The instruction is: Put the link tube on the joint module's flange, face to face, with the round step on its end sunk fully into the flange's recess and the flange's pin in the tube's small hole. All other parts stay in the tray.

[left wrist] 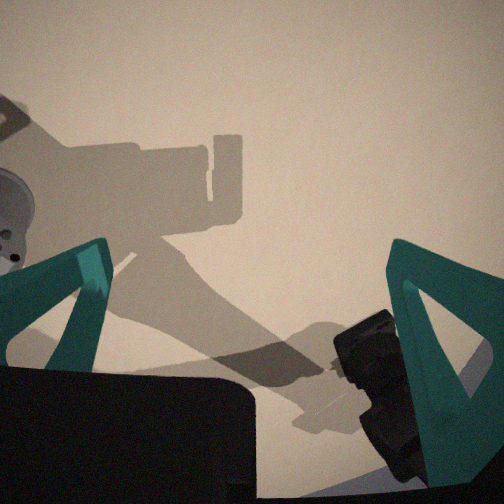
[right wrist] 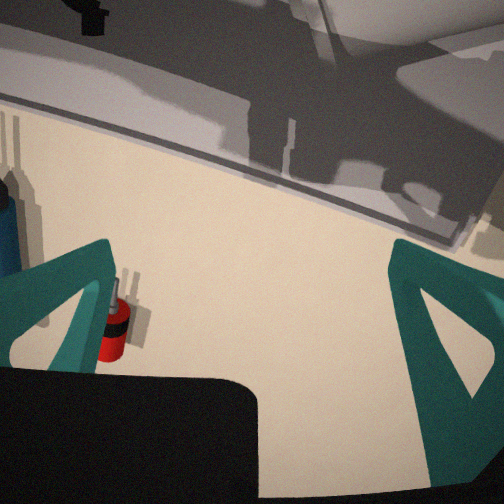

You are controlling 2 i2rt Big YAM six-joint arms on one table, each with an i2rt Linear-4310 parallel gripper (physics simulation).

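Note:
In the left wrist view a grey round flanged part with small dark holes shows at the left edge, partly cut off, just beyond my left finger. My left gripper is open and empty above the beige table. A black blocky part lies right beside the inner face of its right finger. My right gripper is open and empty over the beige table. I cannot tell from these views which part is the link tube.
In the right wrist view a small red cylinder with a black band and a grey tip stands upright by the left finger. A blue upright object is at the left edge. A grey tray edge runs across behind.

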